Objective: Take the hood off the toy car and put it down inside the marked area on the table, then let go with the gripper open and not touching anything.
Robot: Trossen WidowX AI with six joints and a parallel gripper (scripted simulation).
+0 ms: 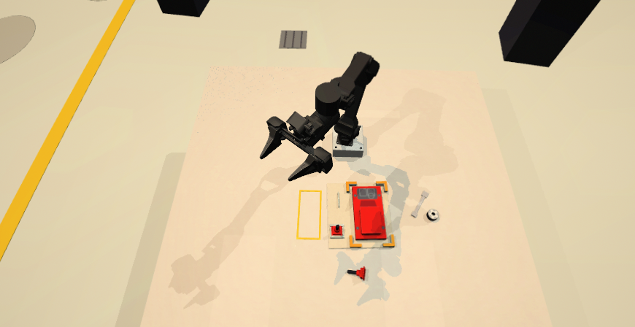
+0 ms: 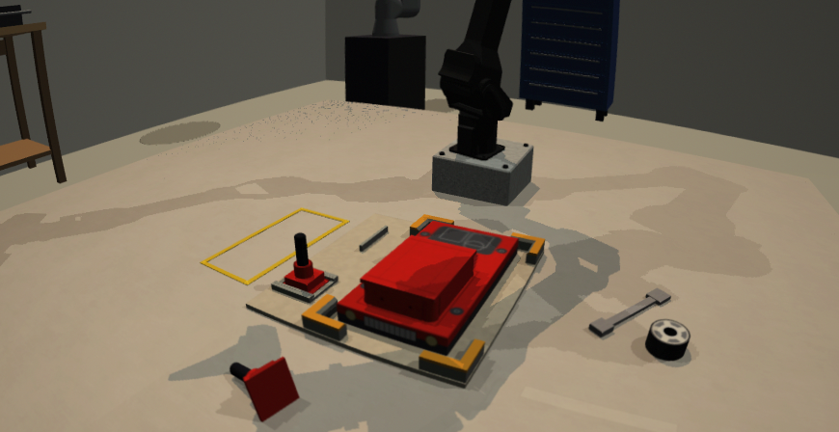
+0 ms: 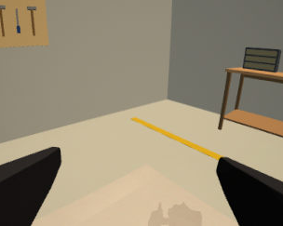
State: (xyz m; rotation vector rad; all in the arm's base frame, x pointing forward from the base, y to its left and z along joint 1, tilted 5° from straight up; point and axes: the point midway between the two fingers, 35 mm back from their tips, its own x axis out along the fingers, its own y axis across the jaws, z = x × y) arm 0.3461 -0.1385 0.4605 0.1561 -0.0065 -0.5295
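The hood lies 450 mm below my gripper tip, 270 mm to the left of it and 90 mm behind it. The rest, counted from my gripper tip: black upright peg: 460 mm below, 160 mm to the left, 40 mm behind; then grey engine block: 470 mm below, 280 mm to the left, 90 mm behind; then grey bar: 490 mm below, 450 mm to the left, 200 mm behind.
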